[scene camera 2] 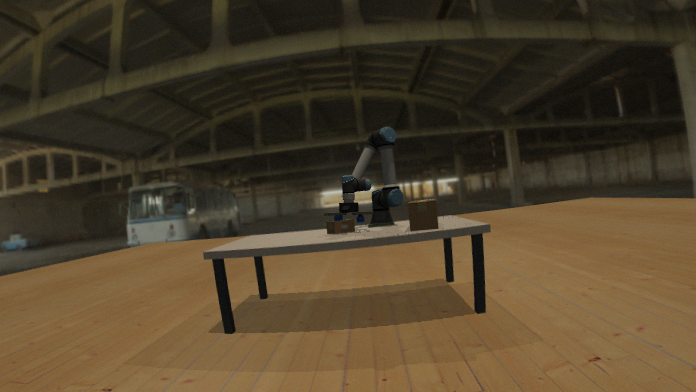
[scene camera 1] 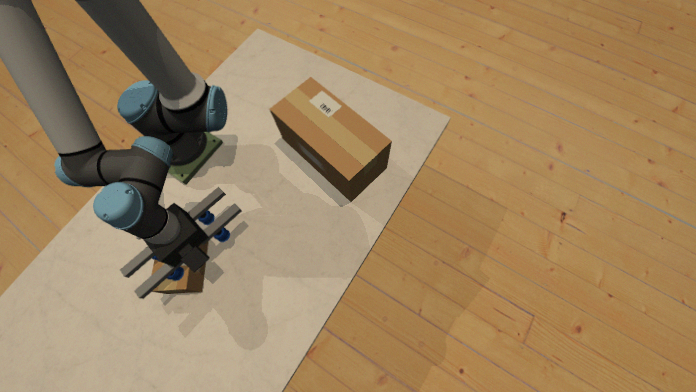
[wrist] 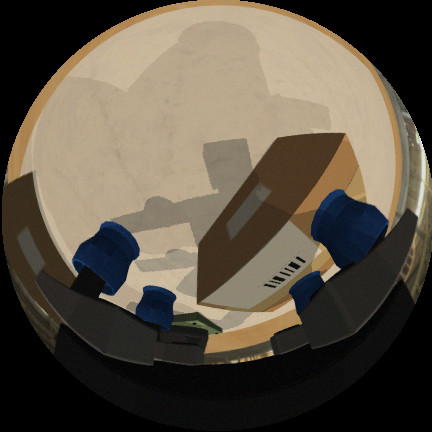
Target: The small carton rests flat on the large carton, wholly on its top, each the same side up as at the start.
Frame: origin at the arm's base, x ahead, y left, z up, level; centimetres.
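Seen in the pictures: hand at its tool point: (scene camera 2: 349,222) (wrist: 223,267); arm's base at its link origin: (scene camera 2: 381,222) (scene camera 1: 184,145) (wrist: 181,330).
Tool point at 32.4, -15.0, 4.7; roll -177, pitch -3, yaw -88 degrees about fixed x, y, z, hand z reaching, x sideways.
Note:
Offsets run from my tool point to a thing's top centre, as dx, dy, dz. Level surfaces: height alone.
The small carton @(+0.0, -6.0, +2.0) (scene camera 1: 195,279) (scene camera 2: 340,225) (wrist: 257,217) lies flat on the table, label side up, near the arm's base. My suction gripper (scene camera 1: 187,239) (scene camera 2: 348,215) (wrist: 228,269) sits right on top of it. In the wrist view two blue cups on one bar press on the carton's top, and the other two hang beside it over bare table. The large carton @(+4.2, +46.5, +9.1) (scene camera 1: 331,129) (scene camera 2: 422,214) (wrist: 19,225) stands apart on the table, label up, with its top bare.
The beige table @(dz -6.3) (scene camera 1: 301,273) (scene camera 2: 272,241) stands on a wooden floor, with its edge just beyond the large carton. The arm's green base plate (scene camera 1: 208,146) (wrist: 197,320) is bolted close beside the small carton.

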